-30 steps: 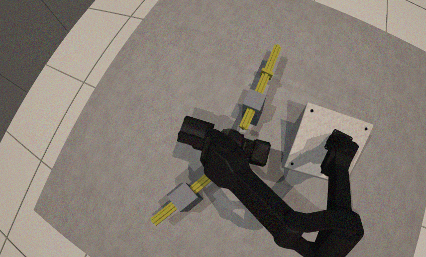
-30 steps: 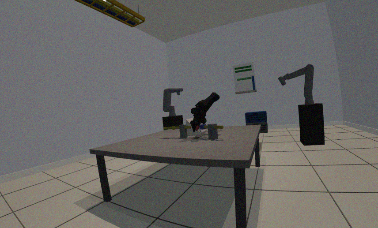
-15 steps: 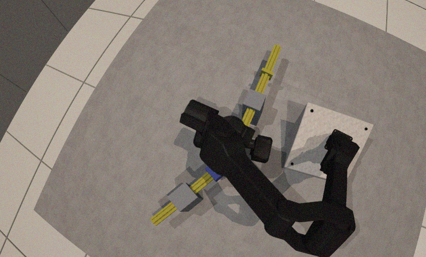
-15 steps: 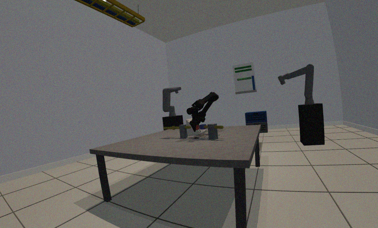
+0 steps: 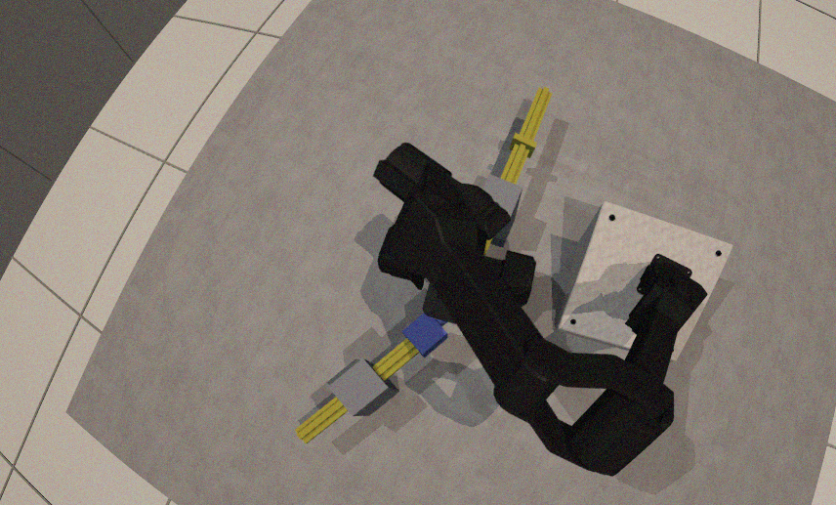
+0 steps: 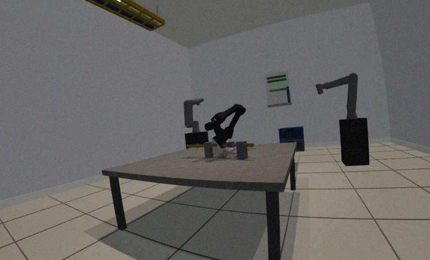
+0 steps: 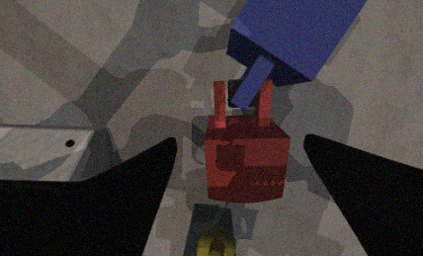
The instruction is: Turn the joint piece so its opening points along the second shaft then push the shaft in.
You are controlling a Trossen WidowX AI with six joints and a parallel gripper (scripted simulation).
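The dark red joint piece is 10 mm above my gripper tip.
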